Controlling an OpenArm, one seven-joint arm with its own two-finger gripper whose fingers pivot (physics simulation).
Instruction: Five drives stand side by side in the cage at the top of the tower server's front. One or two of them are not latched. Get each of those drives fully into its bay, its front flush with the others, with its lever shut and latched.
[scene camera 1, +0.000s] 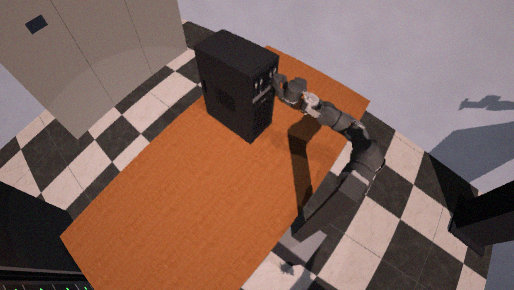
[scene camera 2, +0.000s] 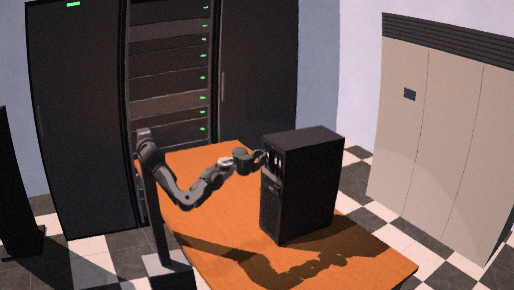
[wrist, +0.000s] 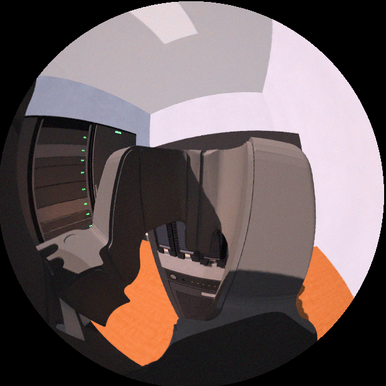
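The black tower server (scene camera 1: 225, 75) (scene camera 2: 312, 185) (wrist: 192, 300) stands upright on the table. Its drives (scene camera 1: 258, 84) (scene camera 2: 278, 164) (wrist: 172, 240) stand side by side in the cage at the top of its front. My gripper (scene camera 1: 277, 79) (scene camera 2: 264, 157) (wrist: 206, 203) is shut and empty, its fingertips right at the cage front, near the end away from the side panel seen in scene camera 1. In the wrist view the fingers hide the upper part of the cage and most of the drive fronts; lower ends of several drives show beneath them. Lever positions and whether all fronts are flush cannot be told.
The orange table (scene camera 1: 185, 200) (scene camera 2: 200, 225) (wrist: 142, 320) carries the tower. The arm (scene camera 1: 345, 122) (scene camera 2: 187, 195) reaches over it from its stand. Rack cabinets (scene camera 2: 85, 125) (wrist: 60, 165) stand behind, and a beige cabinet (scene camera 1: 95, 55) (scene camera 2: 450, 130) stands beyond the tower.
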